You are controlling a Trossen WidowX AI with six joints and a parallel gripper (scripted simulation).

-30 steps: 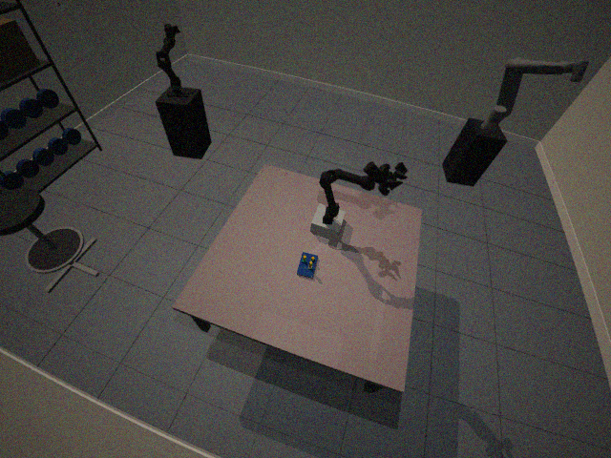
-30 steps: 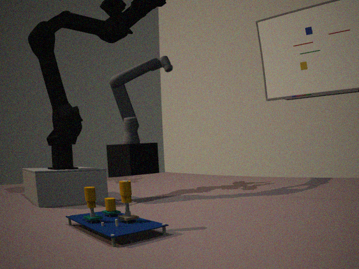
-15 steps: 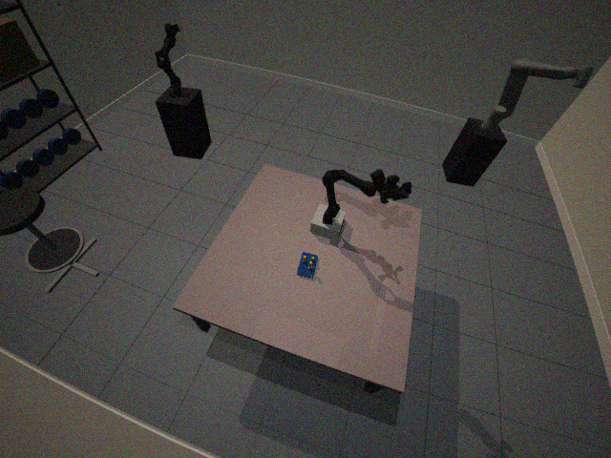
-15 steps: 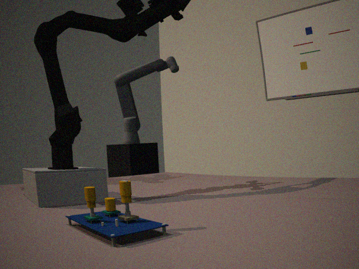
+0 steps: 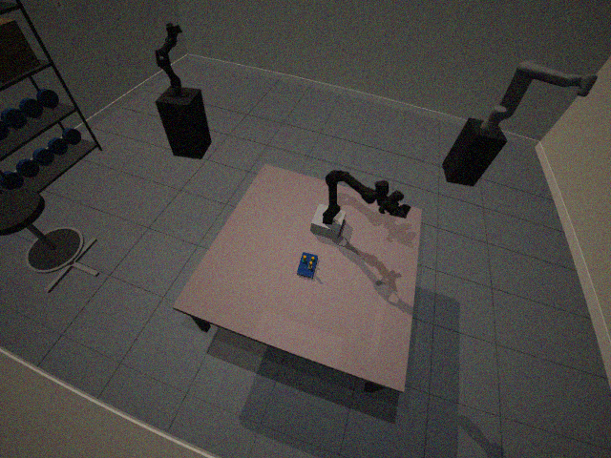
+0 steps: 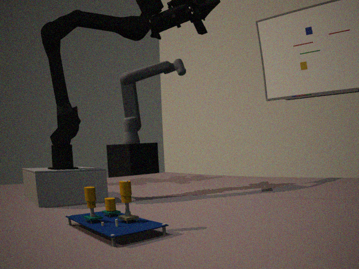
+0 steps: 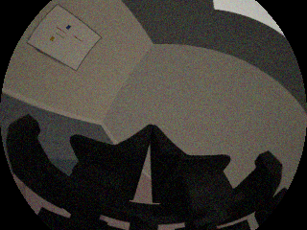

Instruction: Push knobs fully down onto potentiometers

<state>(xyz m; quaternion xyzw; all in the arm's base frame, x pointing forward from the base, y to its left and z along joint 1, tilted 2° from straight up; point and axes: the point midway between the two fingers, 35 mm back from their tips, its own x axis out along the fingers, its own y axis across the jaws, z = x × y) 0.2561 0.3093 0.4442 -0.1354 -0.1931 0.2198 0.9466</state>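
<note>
Right now my gripper tip is 30 mm short of the green potentiometer, 450 mm to the left of it and 490 mm above it. From my gripper tip the other things lie so: knob 60 mm ahead, 410 mm to the right, 460 mm below.
</note>
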